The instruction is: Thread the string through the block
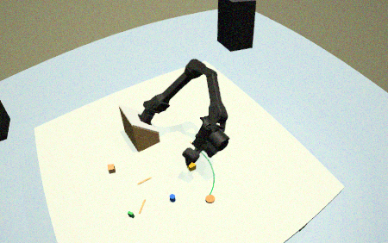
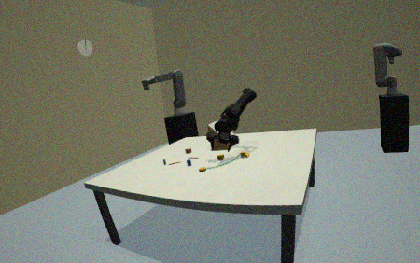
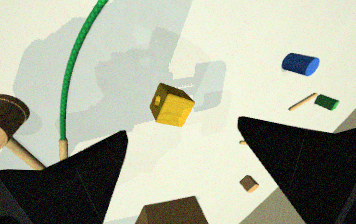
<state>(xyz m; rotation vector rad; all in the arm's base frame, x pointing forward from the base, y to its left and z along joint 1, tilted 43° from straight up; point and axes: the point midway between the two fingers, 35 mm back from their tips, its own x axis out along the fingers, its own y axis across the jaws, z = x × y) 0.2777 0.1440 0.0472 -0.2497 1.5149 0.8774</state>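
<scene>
Now: the yellow block 40 mm below my gripper tip. The rest, counted from my gripper tip: thin wooden stick (100 mm behind, 70 mm to the left, 50 mm below); then round wooden button (190 mm ahead, 50 mm below); then tan cylinder (120 mm to the left, 60 mm behind, 40 mm below).
</scene>
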